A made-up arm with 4 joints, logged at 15 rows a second.
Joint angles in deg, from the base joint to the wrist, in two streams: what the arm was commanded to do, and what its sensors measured. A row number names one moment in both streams.
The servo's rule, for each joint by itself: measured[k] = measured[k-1] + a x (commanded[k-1-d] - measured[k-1]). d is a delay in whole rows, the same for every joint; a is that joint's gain. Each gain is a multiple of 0.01, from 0.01 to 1. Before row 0 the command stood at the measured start. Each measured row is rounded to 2 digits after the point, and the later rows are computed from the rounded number. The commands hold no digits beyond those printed.
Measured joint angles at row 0: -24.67, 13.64, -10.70, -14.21
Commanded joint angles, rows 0 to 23: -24.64, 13.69, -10.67, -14.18; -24.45, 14.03, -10.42, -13.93; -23.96, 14.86, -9.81, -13.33; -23.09, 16.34, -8.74, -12.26; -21.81, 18.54, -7.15, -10.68; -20.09, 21.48, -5.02, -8.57; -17.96, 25.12, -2.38, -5.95; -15.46, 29.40, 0.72, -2.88; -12.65, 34.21, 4.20, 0.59; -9.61, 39.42, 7.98, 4.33; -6.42, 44.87, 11.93, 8.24; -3.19, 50.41, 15.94, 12.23; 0.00, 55.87, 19.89, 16.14; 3.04, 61.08, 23.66, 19.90; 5.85, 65.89, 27.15, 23.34; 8.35, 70.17, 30.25, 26.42; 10.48, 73.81, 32.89, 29.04; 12.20, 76.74, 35.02, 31.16; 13.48, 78.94, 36.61, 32.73; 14.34, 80.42, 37.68, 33.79; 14.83, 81.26, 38.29, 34.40; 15.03, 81.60, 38.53, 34.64; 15.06, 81.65, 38.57, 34.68; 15.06, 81.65, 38.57, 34.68
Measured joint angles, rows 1 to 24: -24.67, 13.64, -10.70, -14.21; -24.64, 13.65, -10.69, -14.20; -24.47, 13.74, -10.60, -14.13; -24.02, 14.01, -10.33, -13.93; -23.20, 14.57, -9.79, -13.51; -21.98, 15.52, -8.89, -12.80; -20.32, 16.95, -7.57, -11.74; -18.24, 18.91, -5.81, -10.29; -15.79, 21.43, -3.59, -8.44; -13.03, 24.50, -0.94, -6.18; -10.02, 28.08, 2.09, -3.55; -6.85, 32.11, 5.44, -0.60; -3.63, 36.50, 9.01, 2.61; -0.44, 41.15, 12.71, 5.99; 2.62, 45.93, 16.43, 9.47; 5.46, 50.72, 20.07, 12.94; 8.00, 55.39, 23.53, 16.31; 10.18, 59.81, 26.71, 19.49; 11.96, 63.87, 29.54, 22.41; 13.30, 67.49, 31.94, 24.99; 14.22, 70.59, 33.89, 27.19; 14.76, 73.15, 35.39, 28.99; 15.00, 75.18, 36.46, 30.40; 15.05, 76.73, 37.18, 31.47
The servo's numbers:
d 1
a 0.88 0.24 0.34 0.25

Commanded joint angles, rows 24 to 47: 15.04, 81.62, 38.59, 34.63; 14.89, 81.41, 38.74, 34.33; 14.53, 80.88, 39.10, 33.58; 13.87, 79.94, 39.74, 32.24; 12.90, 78.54, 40.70, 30.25; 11.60, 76.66, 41.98, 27.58; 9.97, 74.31, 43.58, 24.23; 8.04, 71.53, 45.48, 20.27; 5.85, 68.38, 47.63, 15.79; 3.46, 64.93, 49.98, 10.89; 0.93, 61.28, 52.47, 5.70; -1.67, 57.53, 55.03, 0.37; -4.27, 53.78, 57.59, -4.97; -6.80, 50.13, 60.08, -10.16; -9.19, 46.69, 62.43, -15.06; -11.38, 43.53, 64.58, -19.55; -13.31, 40.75, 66.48, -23.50; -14.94, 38.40, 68.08, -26.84; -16.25, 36.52, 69.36, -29.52; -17.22, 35.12, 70.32, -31.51; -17.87, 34.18, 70.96, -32.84; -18.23, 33.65, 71.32, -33.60; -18.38, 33.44, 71.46, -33.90; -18.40, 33.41, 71.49, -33.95
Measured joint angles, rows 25 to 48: 15.06, 77.91, 37.65, 32.27; 15.04, 78.80, 37.97, 32.86; 14.91, 79.43, 38.23, 33.23; 14.58, 79.78, 38.53, 33.32; 13.96, 79.82, 38.94, 33.05; 13.03, 79.51, 39.54, 32.35; 11.77, 78.83, 40.37, 31.16; 10.19, 77.75, 41.46, 29.43; 8.30, 76.26, 42.83, 27.14; 6.14, 74.37, 44.46, 24.30; 3.78, 72.10, 46.34, 20.95; 1.27, 69.50, 48.42, 17.14; -1.32, 66.63, 50.67, 12.95; -3.92, 63.55, 53.02, 8.47; -6.45, 60.33, 55.42, 3.81; -8.86, 57.06, 57.80, -0.91; -11.08, 53.81, 60.11, -5.57; -13.04, 50.68, 62.28, -10.05; -14.71, 47.73, 64.25, -14.25; -16.07, 45.04, 65.99, -18.07; -17.08, 42.66, 67.46, -21.43; -17.78, 40.62, 68.65, -24.28; -18.18, 38.95, 69.56, -26.61; -18.36, 37.63, 70.21, -28.43
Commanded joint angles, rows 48 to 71: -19.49, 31.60, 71.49, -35.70; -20.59, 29.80, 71.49, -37.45; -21.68, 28.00, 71.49, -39.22; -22.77, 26.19, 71.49, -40.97; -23.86, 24.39, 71.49, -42.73; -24.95, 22.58, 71.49, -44.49; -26.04, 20.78, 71.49, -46.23; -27.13, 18.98, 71.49, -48.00; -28.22, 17.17, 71.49, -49.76; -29.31, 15.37, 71.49, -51.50; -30.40, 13.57, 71.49, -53.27; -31.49, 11.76, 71.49, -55.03; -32.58, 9.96, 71.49, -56.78; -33.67, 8.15, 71.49, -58.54; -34.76, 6.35, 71.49, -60.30; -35.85, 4.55, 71.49, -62.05; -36.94, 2.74, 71.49, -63.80; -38.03, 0.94, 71.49, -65.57; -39.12, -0.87, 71.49, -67.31; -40.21, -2.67, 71.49, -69.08; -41.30, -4.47, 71.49, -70.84; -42.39, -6.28, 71.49, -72.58; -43.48, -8.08, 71.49, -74.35; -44.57, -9.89, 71.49, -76.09
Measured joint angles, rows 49 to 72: -18.40, 36.62, 70.65, -29.81; -19.36, 35.42, 70.94, -31.28; -20.44, 34.07, 71.13, -32.82; -21.53, 32.61, 71.25, -34.42; -22.62, 31.07, 71.33, -36.06; -23.71, 29.47, 71.38, -37.73; -24.80, 27.82, 71.42, -39.42; -25.89, 26.13, 71.44, -41.12; -26.98, 24.41, 71.46, -42.84; -28.07, 22.67, 71.47, -44.57; -29.16, 20.92, 71.48, -46.30; -30.25, 19.16, 71.48, -48.04; -31.34, 17.38, 71.48, -49.79; -32.43, 15.60, 71.48, -51.54; -33.52, 13.81, 71.48, -53.29; -34.61, 12.02, 71.48, -55.04; -35.70, 10.23, 71.48, -56.79; -36.79, 8.43, 71.48, -58.54; -37.88, 6.63, 71.48, -60.30; -38.97, 4.83, 71.48, -62.05; -40.06, 3.03, 71.48, -63.81; -41.15, 1.23, 71.48, -65.57; -42.24, -0.57, 71.48, -67.32; -43.33, -2.37, 71.48, -69.08
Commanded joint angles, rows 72 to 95: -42.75, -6.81, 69.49, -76.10; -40.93, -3.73, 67.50, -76.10; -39.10, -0.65, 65.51, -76.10; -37.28, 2.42, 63.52, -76.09; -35.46, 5.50, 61.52, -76.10; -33.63, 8.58, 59.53, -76.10; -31.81, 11.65, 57.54, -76.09; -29.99, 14.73, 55.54, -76.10; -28.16, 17.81, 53.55, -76.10; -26.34, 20.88, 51.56, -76.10; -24.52, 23.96, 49.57, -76.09; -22.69, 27.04, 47.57, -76.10; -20.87, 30.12, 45.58, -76.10; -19.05, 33.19, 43.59, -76.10; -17.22, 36.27, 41.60, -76.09; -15.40, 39.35, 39.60, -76.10; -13.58, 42.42, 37.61, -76.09; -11.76, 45.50, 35.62, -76.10; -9.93, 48.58, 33.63, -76.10; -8.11, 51.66, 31.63, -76.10; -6.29, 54.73, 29.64, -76.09; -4.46, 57.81, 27.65, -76.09; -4.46, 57.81, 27.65, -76.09; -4.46, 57.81, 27.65, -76.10
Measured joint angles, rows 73 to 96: -44.42, -4.17, 71.48, -70.83; -42.95, -4.80, 70.80, -72.15; -41.17, -4.54, 69.68, -73.14; -39.35, -3.61, 68.26, -73.88; -37.53, -2.16, 66.65, -74.43; -35.71, -0.32, 64.91, -74.85; -33.88, 1.82, 63.08, -75.16; -32.06, 4.18, 61.20, -75.39; -30.24, 6.71, 59.28, -75.57; -28.41, 9.37, 57.33, -75.70; -26.59, 12.13, 55.37, -75.80; -24.77, 14.97, 53.40, -75.87; -22.94, 17.87, 51.42, -75.93; -21.12, 20.81, 49.43, -75.97; -19.30, 23.78, 47.44, -76.00; -17.47, 26.78, 45.45, -76.02; -15.65, 29.80, 43.46, -76.04; -13.83, 32.83, 41.47, -76.05; -12.01, 35.87, 39.48, -76.06; -10.18, 38.92, 37.49, -76.07; -8.36, 41.98, 35.50, -76.08; -6.54, 45.04, 33.51, -76.08; -4.71, 48.10, 31.52, -76.08; -4.49, 50.43, 30.20, -76.08
